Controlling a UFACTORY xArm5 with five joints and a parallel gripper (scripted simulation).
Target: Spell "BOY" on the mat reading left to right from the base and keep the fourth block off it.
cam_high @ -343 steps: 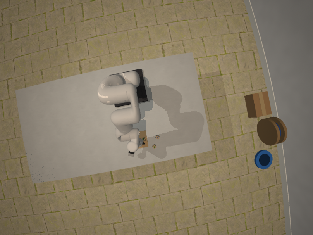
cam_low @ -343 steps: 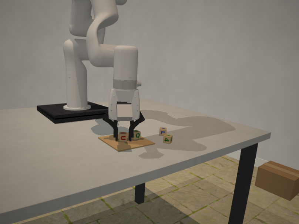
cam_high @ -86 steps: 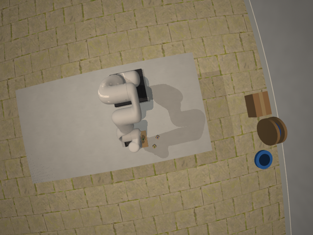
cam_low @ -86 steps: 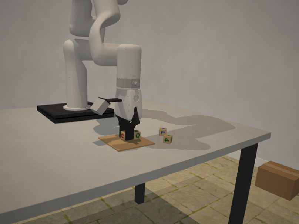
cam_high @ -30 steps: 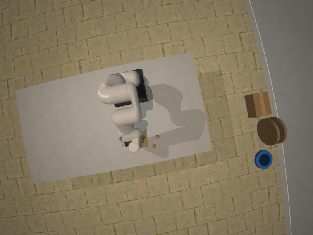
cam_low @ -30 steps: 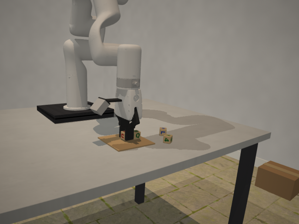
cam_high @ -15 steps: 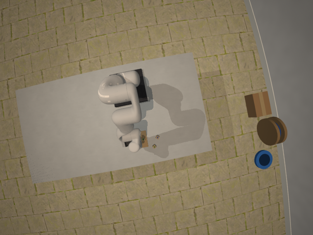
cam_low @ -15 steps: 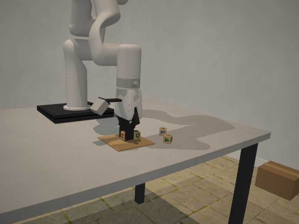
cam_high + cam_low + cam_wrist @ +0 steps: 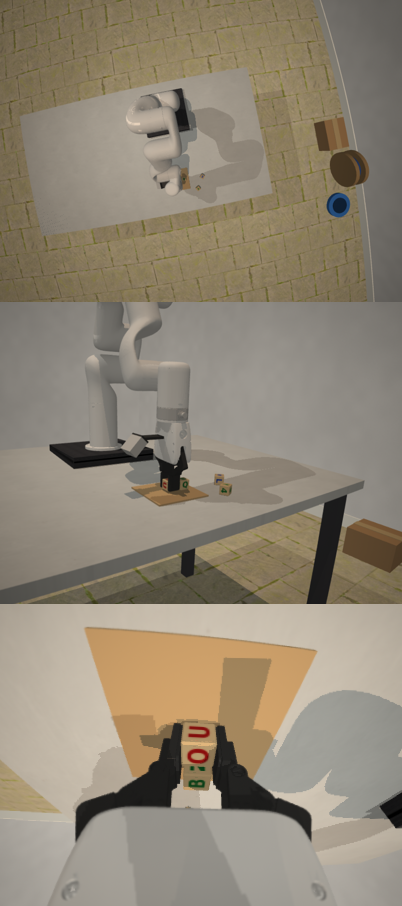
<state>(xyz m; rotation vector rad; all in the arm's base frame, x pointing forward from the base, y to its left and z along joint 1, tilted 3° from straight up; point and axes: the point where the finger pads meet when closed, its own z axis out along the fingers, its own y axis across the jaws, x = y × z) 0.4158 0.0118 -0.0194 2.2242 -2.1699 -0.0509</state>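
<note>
The tan mat is 3 cm below my hand.
</note>
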